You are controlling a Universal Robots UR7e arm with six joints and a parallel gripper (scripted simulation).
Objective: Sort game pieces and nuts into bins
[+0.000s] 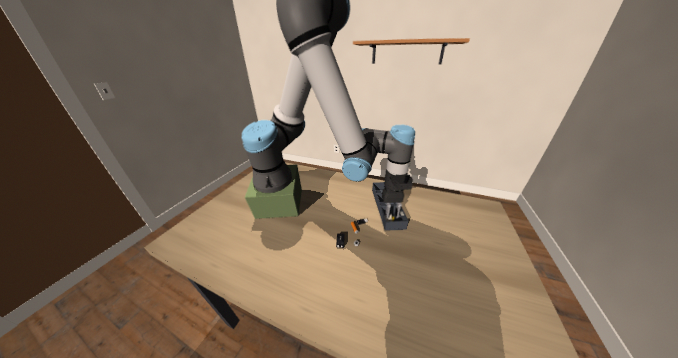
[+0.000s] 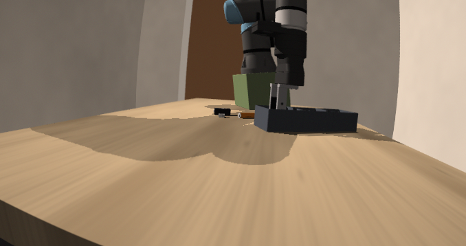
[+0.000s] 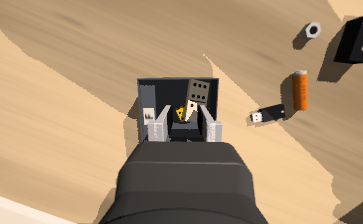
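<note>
The yellow die is 3 cm below my hand. The rest, counted from my hand: white domino (1 cm behind, 2 cm to the right, 3 cm below); then black USB stick (10 cm behind, 5 cm to the right, 5 cm below); then dark bin row (4 cm behind, 8 cm to the left, 3 cm below).
</note>
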